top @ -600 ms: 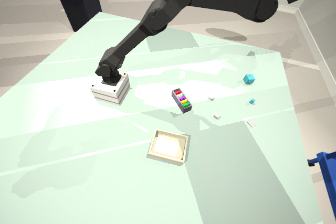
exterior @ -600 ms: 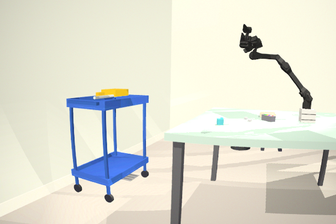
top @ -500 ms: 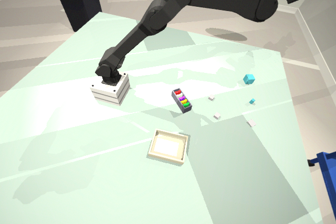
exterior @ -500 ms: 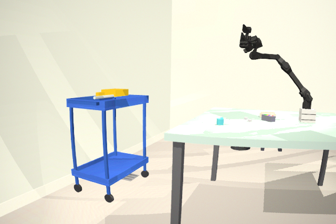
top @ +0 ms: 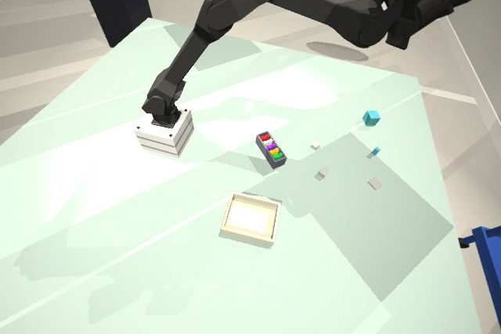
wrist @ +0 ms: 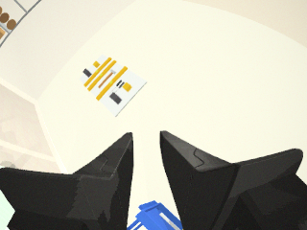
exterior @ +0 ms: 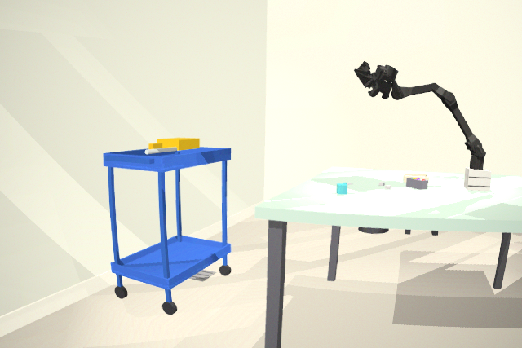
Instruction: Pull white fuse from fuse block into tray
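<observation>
Now: gripper tip 30 cm past the white fuse, 14 cm to the left of it and 47 cm above it. Round my gripper tip: cyan cube (3 cm ahead, 9 cm to the left, 48 cm below); then yellow fuse (28 cm behind, 17 cm to the right, 47 cm below); then green fuse (27 cm behind, 18 cm to the right, 47 cm below).
</observation>
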